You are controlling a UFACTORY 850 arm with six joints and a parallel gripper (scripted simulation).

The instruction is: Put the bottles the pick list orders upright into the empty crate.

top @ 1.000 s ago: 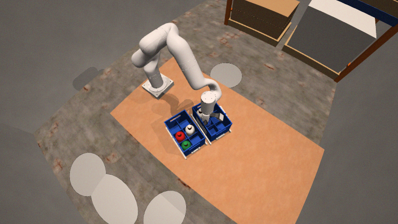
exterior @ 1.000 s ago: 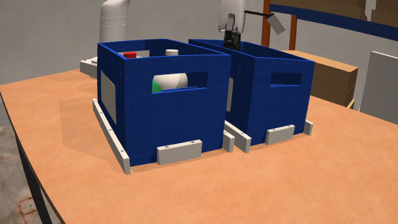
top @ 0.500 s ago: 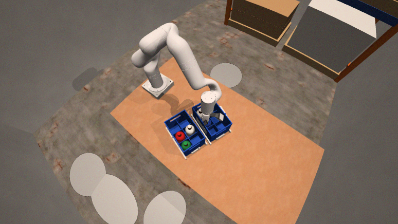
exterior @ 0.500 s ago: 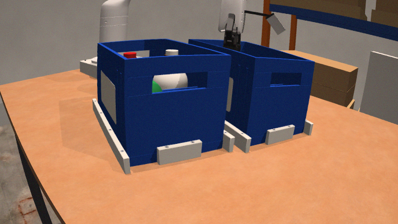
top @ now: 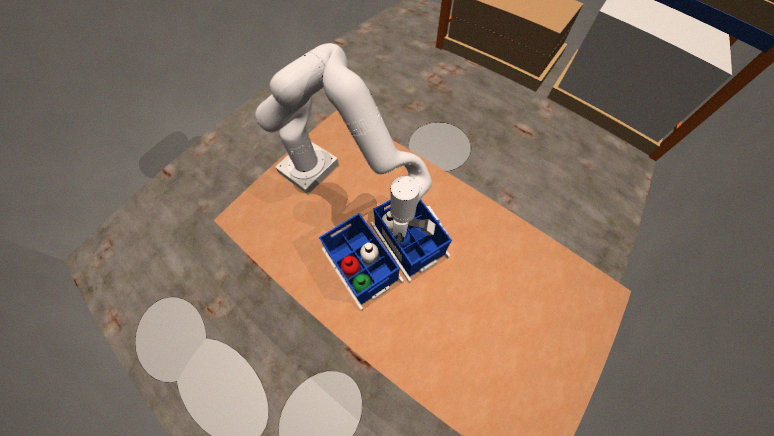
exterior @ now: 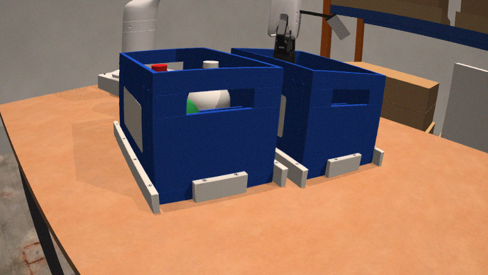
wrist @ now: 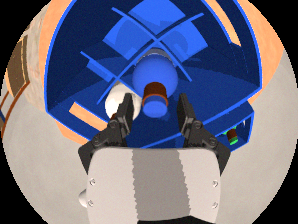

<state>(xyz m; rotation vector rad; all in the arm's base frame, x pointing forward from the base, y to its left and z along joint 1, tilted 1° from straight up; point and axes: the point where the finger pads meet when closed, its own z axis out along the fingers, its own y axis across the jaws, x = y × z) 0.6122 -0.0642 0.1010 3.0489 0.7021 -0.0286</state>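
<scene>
The blue-label bottle lies 70 mm below my hand. The rest, counted from my hand: white-label bottle: 60 mm behind, 120 mm to the right, 70 mm below; pick list: 60 mm ahead, 180 mm to the left, 160 mm below; red bottle: 90 mm behind, 210 mm to the right, 70 mm below.
</scene>
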